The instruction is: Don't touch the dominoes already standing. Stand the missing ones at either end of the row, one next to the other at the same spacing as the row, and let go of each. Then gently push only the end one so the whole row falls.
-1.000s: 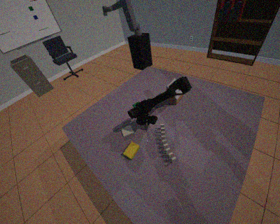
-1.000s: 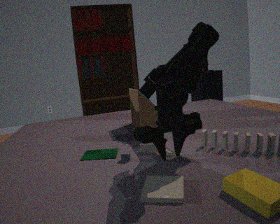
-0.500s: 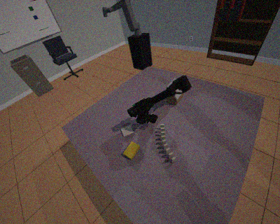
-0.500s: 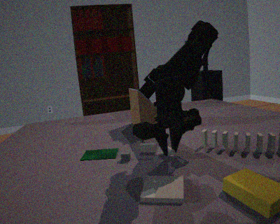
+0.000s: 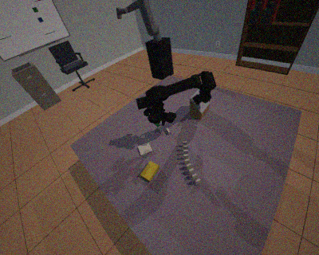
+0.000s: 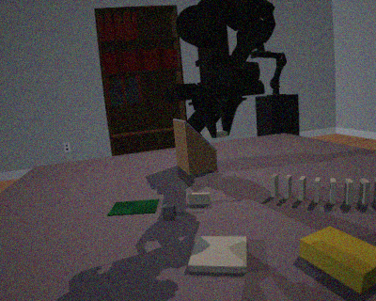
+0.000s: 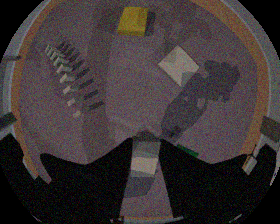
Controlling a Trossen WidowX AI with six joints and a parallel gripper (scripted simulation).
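Right now the flat white tile is 15 cm below my gripper tip, 13 cm ahead of it and 6 cm to the right of it. The rest, counted from my gripper tip: flat green tile: 18 cm to the right, 16 cm below, 12 cm behind; yellow block: 23 cm ahead, 14 cm below, 8 cm to the left; small grey piece: 15 cm below, 11 cm to the right, 5 cm behind.
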